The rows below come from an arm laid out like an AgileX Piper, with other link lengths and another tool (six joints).
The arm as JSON. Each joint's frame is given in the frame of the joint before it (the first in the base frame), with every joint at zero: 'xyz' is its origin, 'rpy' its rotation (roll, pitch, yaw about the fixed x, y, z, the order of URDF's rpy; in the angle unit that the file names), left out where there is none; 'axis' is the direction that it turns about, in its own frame. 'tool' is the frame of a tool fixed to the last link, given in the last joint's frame.
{
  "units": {
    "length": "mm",
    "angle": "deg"
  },
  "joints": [
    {
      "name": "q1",
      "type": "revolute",
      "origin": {
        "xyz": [
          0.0,
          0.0,
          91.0
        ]
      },
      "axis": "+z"
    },
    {
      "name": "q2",
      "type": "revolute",
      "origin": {
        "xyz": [
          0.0,
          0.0,
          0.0
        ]
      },
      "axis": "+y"
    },
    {
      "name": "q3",
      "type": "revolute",
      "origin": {
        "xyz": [
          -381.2,
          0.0,
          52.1
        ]
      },
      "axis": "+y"
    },
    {
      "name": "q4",
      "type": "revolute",
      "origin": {
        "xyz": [
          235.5,
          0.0,
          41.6
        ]
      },
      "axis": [
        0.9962,
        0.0,
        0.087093
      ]
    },
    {
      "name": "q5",
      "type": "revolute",
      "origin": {
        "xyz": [
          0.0,
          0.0,
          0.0
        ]
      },
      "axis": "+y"
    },
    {
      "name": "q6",
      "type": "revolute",
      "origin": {
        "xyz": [
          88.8,
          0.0,
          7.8
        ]
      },
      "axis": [
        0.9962,
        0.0,
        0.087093
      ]
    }
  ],
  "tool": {
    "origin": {
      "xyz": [
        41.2,
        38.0,
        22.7
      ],
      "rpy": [
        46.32,
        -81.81,
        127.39
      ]
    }
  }
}
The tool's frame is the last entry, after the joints.
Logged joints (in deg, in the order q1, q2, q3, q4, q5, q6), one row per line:
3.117, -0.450, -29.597, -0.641, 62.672, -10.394
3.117, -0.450, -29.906, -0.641, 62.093, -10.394
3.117, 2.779, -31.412, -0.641, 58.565, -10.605
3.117, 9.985, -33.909, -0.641, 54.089, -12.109
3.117, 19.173, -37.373, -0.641, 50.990, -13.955
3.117, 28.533, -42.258, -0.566, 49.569, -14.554
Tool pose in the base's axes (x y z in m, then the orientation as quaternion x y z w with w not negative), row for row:
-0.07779, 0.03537, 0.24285, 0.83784, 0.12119, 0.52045, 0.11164
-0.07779, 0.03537, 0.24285, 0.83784, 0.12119, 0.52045, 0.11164
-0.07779, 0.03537, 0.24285, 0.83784, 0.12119, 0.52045, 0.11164
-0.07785, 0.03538, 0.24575, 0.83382, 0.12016, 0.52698, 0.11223
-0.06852, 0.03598, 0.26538, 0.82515, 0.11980, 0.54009, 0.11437
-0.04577, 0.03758, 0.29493, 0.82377, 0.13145, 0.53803, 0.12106
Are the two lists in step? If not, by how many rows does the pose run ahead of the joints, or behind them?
The pose runs 2 rows behind the joints: the pose in row i belongs to the joints in row i - 2.
